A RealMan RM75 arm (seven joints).
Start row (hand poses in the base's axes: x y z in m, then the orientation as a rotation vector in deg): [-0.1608, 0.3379, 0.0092, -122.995, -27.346, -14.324]
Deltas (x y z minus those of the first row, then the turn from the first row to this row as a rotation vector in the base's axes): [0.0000, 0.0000, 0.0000, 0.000, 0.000, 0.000]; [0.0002, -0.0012, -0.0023, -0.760, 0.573, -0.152]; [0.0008, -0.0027, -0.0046, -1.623, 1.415, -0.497]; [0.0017, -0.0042, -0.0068, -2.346, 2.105, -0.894]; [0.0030, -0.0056, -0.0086, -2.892, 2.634, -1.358]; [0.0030, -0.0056, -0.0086, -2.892, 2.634, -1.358]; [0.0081, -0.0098, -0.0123, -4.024, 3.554, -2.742]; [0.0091, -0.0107, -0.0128, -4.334, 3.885, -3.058]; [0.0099, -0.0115, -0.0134, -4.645, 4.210, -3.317]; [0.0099, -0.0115, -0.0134, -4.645, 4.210, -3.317]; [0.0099, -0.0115, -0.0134, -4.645, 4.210, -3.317]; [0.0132, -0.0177, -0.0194, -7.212, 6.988, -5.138]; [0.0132, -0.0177, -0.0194, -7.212, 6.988, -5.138]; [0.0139, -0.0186, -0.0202, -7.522, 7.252, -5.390]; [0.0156, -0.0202, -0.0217, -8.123, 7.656, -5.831]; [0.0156, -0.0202, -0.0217, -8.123, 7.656, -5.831]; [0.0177, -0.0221, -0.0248, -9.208, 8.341, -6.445]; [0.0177, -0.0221, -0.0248, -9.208, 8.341, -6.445]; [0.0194, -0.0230, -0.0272, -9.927, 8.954, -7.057]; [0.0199, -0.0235, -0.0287, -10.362, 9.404, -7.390]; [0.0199, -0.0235, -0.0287, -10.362, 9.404, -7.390]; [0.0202, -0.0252, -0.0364, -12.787, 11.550, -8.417]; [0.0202, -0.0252, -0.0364, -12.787, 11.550, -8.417]
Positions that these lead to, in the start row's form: [-0.1608, 0.3379, 0.0092, -122.995, -27.346, -14.324]; [-0.1606, 0.3367, 0.0069, -123.795, -27.020, -13.642]; [-0.1600, 0.3352, 0.0046, -124.753, -26.350, -12.751]; [-0.1591, 0.3337, 0.0024, -125.581, -25.678, -12.077]; [-0.1578, 0.3323, 0.0006, -126.250, -24.987, -11.650]; [-0.1578, 0.3323, 0.0006, -126.250, -24.987, -11.650]; [-0.1527, 0.3281, -0.0031, -127.739, -23.189, -11.189]; [-0.1517, 0.3272, -0.0036, -128.126, -22.715, -10.939]; [-0.1509, 0.3264, -0.0042, -128.498, -22.306, -10.663]; [-0.1509, 0.3264, -0.0042, -128.498, -22.306, -10.663]; [-0.1509, 0.3264, -0.0042, -128.498, -22.306, -10.663]; [-0.1476, 0.3202, -0.0102, -131.428, -19.172, -8.071]; [-0.1476, 0.3202, -0.0102, -131.428, -19.172, -8.071]; [-0.1469, 0.3193, -0.0110, -131.786, -18.795, -7.852]; [-0.1452, 0.3177, -0.0125, -132.470, -18.179, -7.518]; [-0.1452, 0.3177, -0.0125, -132.470, -18.179, -7.518]; [-0.1431, 0.3158, -0.0156, -133.653, -17.286, -6.857]; [-0.1431, 0.3158, -0.0156, -133.653, -17.286, -6.857]; [-0.1414, 0.3149, -0.0180, -134.476, -16.366, -6.355]; [-0.1409, 0.3144, -0.0195, -134.958, -15.801, -5.940]; [-0.1409, 0.3144, -0.0195, -134.958, -15.801, -5.940]; [-0.1406, 0.3127, -0.0272, -137.428, -13.761, -3.535]; [-0.1406, 0.3127, -0.0272, -137.428, -13.761, -3.535]
